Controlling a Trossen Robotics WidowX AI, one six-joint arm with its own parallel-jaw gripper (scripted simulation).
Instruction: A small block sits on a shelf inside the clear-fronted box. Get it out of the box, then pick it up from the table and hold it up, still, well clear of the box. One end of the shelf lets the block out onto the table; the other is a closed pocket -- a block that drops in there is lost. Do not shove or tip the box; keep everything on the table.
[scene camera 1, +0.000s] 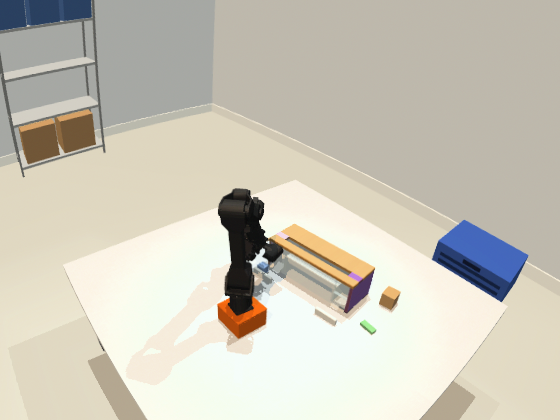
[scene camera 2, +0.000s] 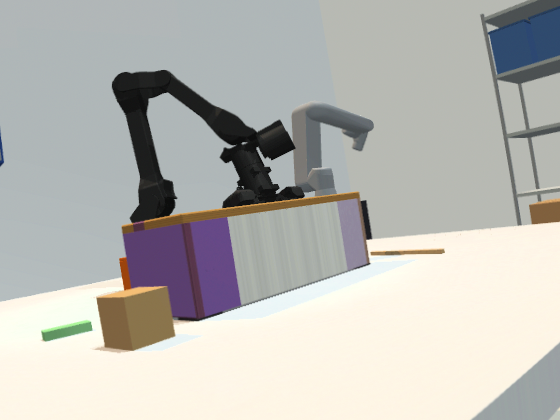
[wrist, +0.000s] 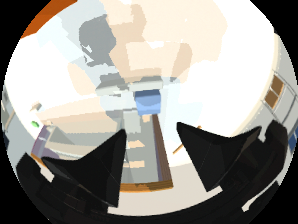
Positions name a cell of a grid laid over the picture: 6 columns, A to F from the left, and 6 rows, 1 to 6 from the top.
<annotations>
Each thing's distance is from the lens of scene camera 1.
gripper (scene camera 1: C4): 150 cm
long box (scene camera 1: D4): 137 cm
</annotations>
